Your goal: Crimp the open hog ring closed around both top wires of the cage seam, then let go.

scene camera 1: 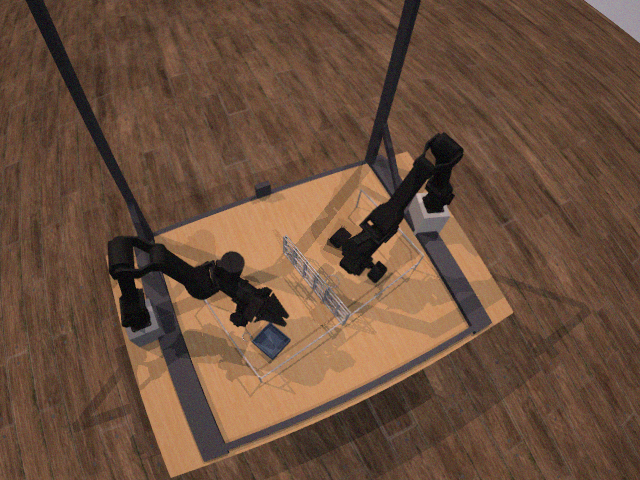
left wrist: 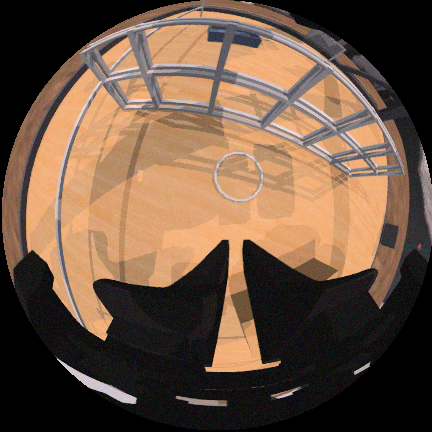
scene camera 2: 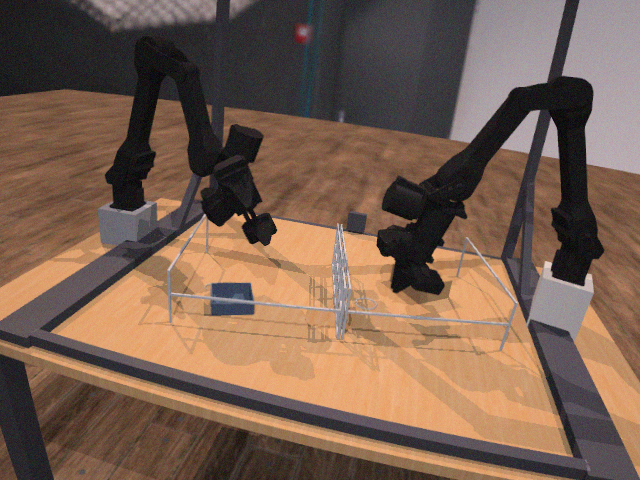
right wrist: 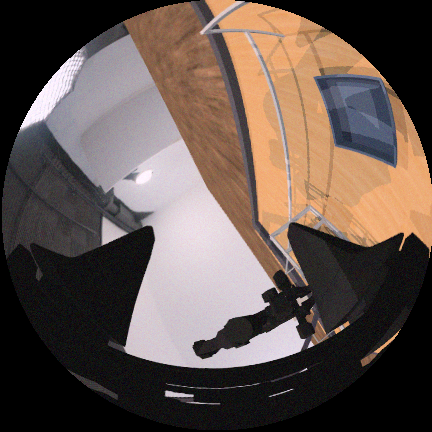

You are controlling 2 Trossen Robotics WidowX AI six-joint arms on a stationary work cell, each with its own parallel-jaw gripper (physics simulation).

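Frame: origin at the left arm's base, x up, y ahead, z left, level; millimetres.
Where they show: left gripper, fingertip midpoint: [left wrist: 235, 245] [scene camera 2: 393, 290]; right gripper, fingertip midpoint: [scene camera 1: 287, 321] [scene camera 2: 258, 226] [right wrist: 222, 231]; left arm's base, origin of the base link: [scene camera 1: 433, 204] [scene camera 2: 568, 276]; right arm's base, origin of the base link: [scene camera 1: 139, 318] [scene camera 2: 128, 205].
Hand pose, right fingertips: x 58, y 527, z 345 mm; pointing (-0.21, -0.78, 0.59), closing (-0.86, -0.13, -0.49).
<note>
Things, the pixels of their centre, and the offset from my right fingertips. "spot": a spot on its surface instead.
- thin silver hog ring, body centre: [left wrist: 239, 175] [scene camera 2: 365, 303] dx -172, dy -163, dz -166 mm
- blue tray, body centre: [right wrist: 361, 113] [scene camera 2: 231, 298] [left wrist: 232, 31] [scene camera 1: 271, 341] dx -161, dy +47, dz +7 mm
- brown block, surface spot: [left wrist: 322, 269] spot: dx -144, dy -175, dz -291 mm
The cage seam [scene camera 1: 315, 279] [scene camera 2: 341, 289] [left wrist: 218, 75] is an upright double row of pale wire panels at mid table. A thin silver hog ring [scene camera 2: 366, 298] [left wrist: 262, 177] shows close beside it, on the left arm's side; its opening cannot be made out. My left gripper [scene camera 1: 355, 262] [scene camera 2: 413, 285] [left wrist: 235, 245] is shut to a narrow gap, with nothing between its tips, and points down beside the seam; in the left wrist view the ring is beyond the tips. My right gripper [scene camera 1: 284, 317] [scene camera 2: 261, 232] [right wrist: 222, 231] is open and empty, raised on the seam's other side near the blue tray.
The blue tray [scene camera 1: 281, 349] [scene camera 2: 232, 308] [right wrist: 366, 156] sits on the right arm's side. Low wire rails [scene camera 2: 423, 317] run outward from the seam toward both arms. A brown block [left wrist: 322, 269] lies partly hidden behind the left fingers. Dark metal beams edge the table.
</note>
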